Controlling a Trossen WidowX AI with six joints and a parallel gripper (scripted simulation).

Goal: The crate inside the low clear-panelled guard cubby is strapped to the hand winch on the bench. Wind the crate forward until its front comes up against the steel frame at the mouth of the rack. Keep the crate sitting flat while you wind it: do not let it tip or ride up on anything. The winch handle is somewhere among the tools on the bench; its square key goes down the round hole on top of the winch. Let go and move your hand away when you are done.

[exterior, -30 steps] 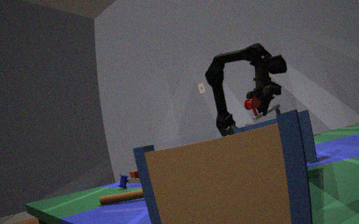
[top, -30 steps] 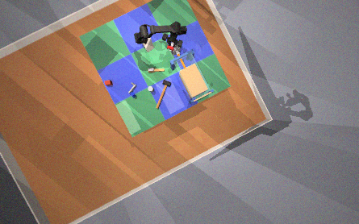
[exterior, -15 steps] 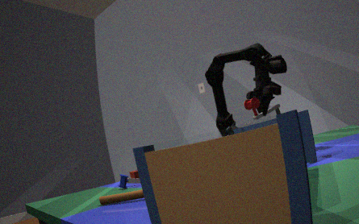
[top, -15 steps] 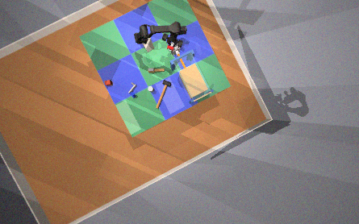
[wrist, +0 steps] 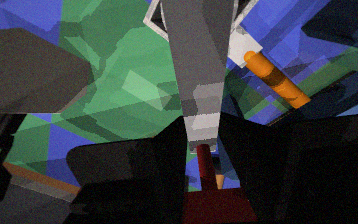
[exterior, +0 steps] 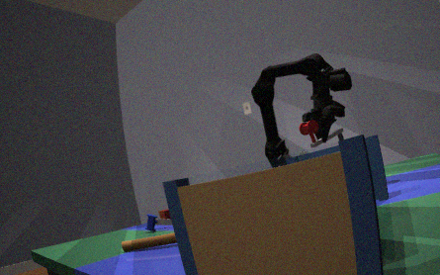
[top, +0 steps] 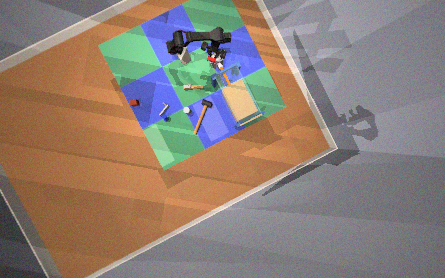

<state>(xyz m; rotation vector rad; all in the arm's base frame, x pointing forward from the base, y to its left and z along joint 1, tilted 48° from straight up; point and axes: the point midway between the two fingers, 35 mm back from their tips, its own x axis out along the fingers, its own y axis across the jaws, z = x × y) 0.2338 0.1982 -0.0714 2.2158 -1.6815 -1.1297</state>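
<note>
The red grip lies 30 mm ahead of my gripper tip, 20 mm to the right of it and 40 mm above it. The rest, counted from my gripper tip: blue-framed guard cubby: 360 mm ahead, 30 mm to the left, 100 mm below; winch: 60 mm behind, 50 mm to the left, 150 mm below; blue piece: 150 mm ahead, 620 mm to the right, 150 mm below.
</note>
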